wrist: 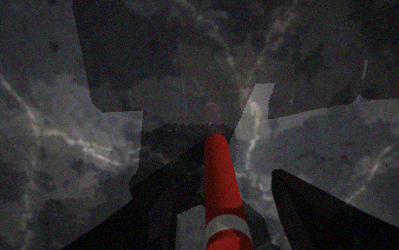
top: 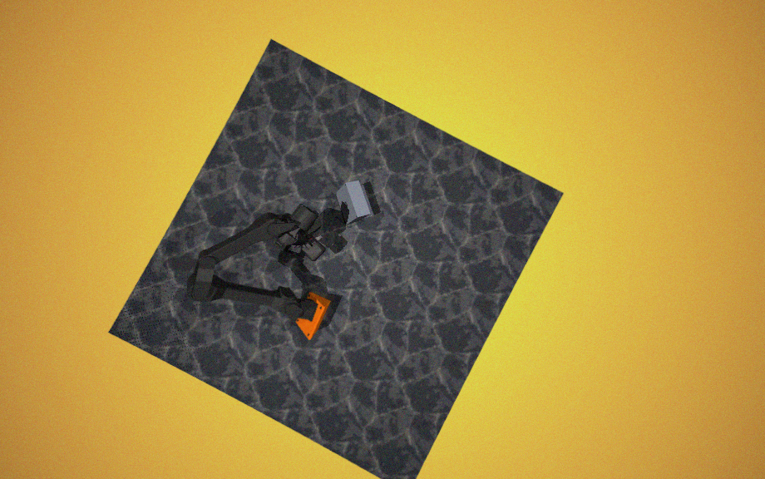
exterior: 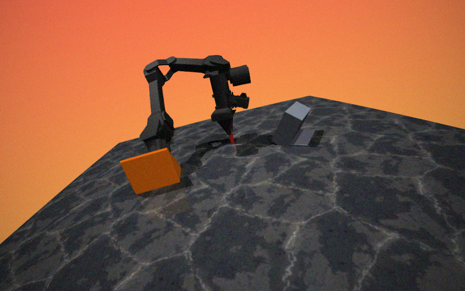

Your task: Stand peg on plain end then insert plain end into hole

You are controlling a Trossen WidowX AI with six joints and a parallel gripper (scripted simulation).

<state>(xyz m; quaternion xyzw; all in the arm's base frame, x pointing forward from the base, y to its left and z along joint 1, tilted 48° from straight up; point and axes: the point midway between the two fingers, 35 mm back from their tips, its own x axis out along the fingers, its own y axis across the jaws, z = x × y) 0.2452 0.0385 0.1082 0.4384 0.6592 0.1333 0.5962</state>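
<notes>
Now: gripper tip 20 mm below the red peg. Also, from my gripper tip: grey sloped panel (180 mm ahead, 120 mm to the right, 10 mm above); flat foot plate (190 mm ahead, 140 mm to the right, 40 mm below).
</notes>
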